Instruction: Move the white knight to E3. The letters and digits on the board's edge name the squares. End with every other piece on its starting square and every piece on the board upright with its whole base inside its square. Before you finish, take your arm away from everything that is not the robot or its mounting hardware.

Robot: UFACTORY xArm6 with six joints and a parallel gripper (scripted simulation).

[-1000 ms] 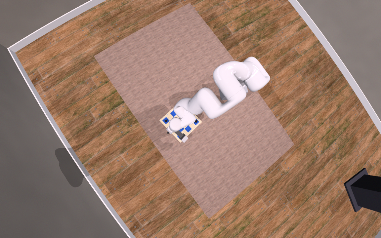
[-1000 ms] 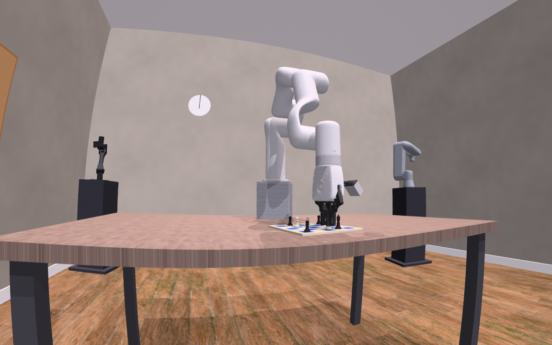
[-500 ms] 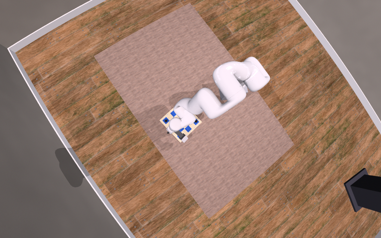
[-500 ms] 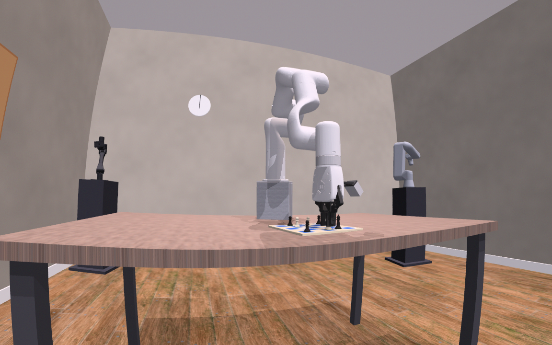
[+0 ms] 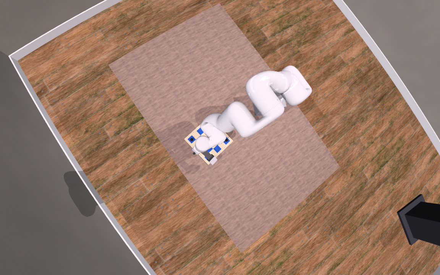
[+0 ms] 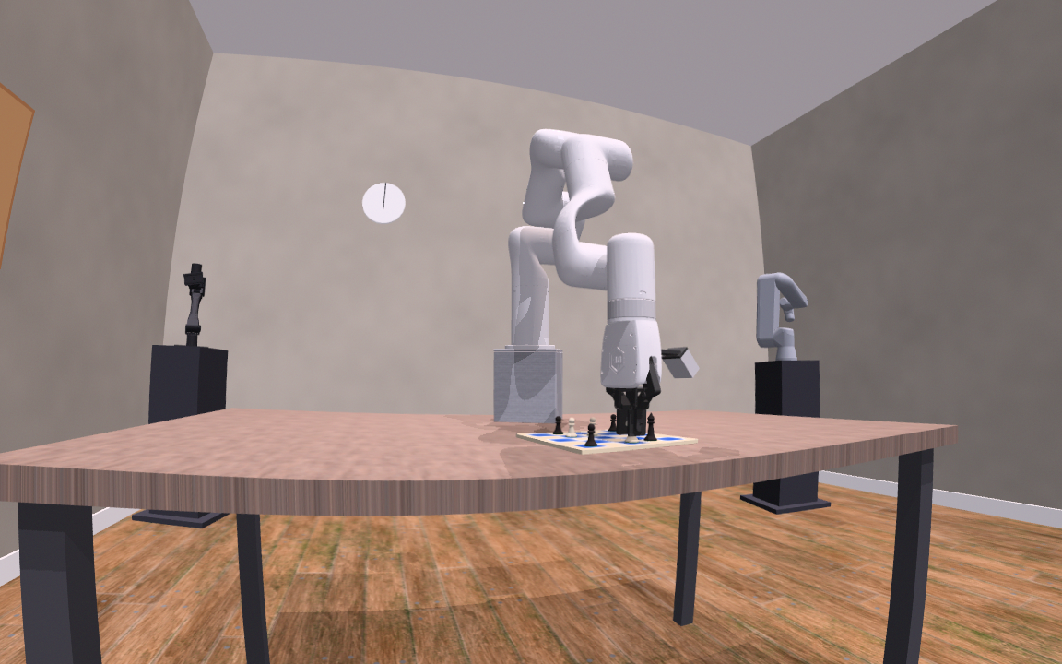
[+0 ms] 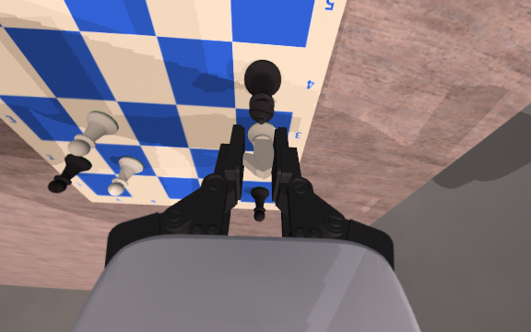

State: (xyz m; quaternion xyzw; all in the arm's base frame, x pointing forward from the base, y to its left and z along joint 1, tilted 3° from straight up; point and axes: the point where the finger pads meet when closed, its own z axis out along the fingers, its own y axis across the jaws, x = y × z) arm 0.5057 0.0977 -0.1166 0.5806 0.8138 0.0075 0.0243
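My gripper is now 20 mm above the white knight. Round my hand: blue-and-cream chessboard 70 mm behind, 30 mm below, 20 mm to the right.
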